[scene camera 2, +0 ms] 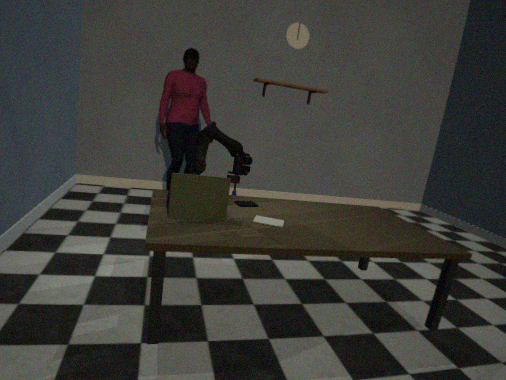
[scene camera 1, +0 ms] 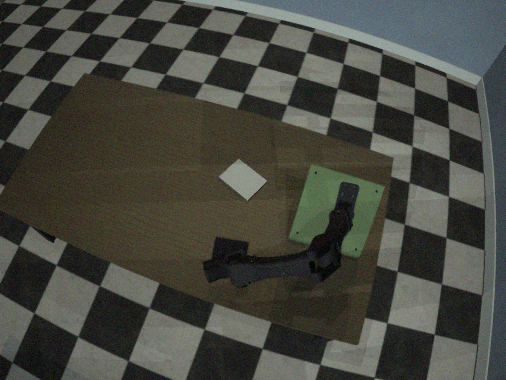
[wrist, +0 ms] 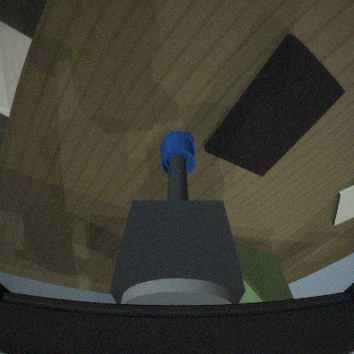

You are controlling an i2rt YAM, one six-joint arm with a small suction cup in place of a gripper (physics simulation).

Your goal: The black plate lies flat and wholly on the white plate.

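Frame: origin at the arm's base, x back, y right, z up, level; centimetres.
Seen in the pictures: hand, its tool point: (scene camera 2: 234, 195) (wrist: 177, 146); arm's base, origin of its link: (scene camera 2: 193, 187) (scene camera 1: 344, 209).
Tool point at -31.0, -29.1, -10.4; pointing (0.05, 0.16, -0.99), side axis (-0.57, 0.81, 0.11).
Note:
Offsets run from my tool point to a thing's top centre, as dx, dy, dz. Level surfaces: height alone.
The black plate @[-6.4, +7.9, -2.7] (scene camera 1: 231, 246) (scene camera 2: 246, 204) (wrist: 275, 107) lies flat on the wooden table, partly hidden by the arm in scene camera 1. The white plate @[-9.5, +39.1, -3.0] (scene camera 1: 243, 180) (scene camera 2: 269, 221) (wrist: 346, 206) lies flat on the table, apart from the black plate; part of it shows at the right edge of the wrist view. My gripper, a blue suction cup (scene camera 2: 234, 193) (wrist: 177, 151), is open and holds nothing. It hangs a little above the table, to the left of the black plate's near corner in the wrist view. The arm hides the cup in scene camera 1.
A green block (scene camera 1: 312, 200) (scene camera 2: 197, 198) (wrist: 265, 270) stands at one end of the table @[dz -3.6] (scene camera 1: 125, 150) (scene camera 2: 350, 225), by the arm's base. In scene camera 2 a person in a pink top (scene camera 2: 184, 97) stands behind the arm, and a wall shelf (scene camera 2: 290, 86) hangs behind.

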